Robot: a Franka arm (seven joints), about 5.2 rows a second.
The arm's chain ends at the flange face. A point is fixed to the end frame.
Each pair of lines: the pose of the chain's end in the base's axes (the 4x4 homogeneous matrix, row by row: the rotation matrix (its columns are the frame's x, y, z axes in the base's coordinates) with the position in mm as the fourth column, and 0 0 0 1 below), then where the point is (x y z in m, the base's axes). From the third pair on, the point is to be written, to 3 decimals.
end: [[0.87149, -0.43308, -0.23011, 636.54], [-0.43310, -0.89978, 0.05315, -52.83], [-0.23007, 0.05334, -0.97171, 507.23], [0, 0, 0, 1]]
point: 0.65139 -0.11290 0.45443
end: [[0.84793, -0.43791, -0.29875, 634.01], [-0.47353, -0.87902, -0.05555, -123.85], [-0.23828, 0.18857, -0.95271, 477.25], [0, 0, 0, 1]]
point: 0.64437 -0.18991 0.43094
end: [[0.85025, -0.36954, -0.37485, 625.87], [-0.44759, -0.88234, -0.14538, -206.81], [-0.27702, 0.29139, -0.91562, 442.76], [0, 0, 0, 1]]
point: 0.636 -0.276 0.401
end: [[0.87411, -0.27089, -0.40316, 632.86], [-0.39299, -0.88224, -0.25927, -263.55], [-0.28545, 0.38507, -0.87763, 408.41], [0, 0, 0, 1]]
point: 0.647 -0.335 0.372
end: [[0.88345, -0.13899, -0.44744, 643.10], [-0.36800, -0.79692, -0.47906, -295.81], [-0.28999, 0.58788, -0.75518, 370.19], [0, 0, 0, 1]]
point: 0.662 -0.372 0.348
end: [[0.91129, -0.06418, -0.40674, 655.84], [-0.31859, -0.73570, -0.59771, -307.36], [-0.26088, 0.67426, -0.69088, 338.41], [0, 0, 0, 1]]
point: 0.681 -0.383 0.324
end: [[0.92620, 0.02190, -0.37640, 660.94], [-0.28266, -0.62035, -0.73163, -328.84], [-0.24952, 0.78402, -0.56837, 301.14], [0, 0, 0, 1]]
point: 0.692 -0.404 0.298
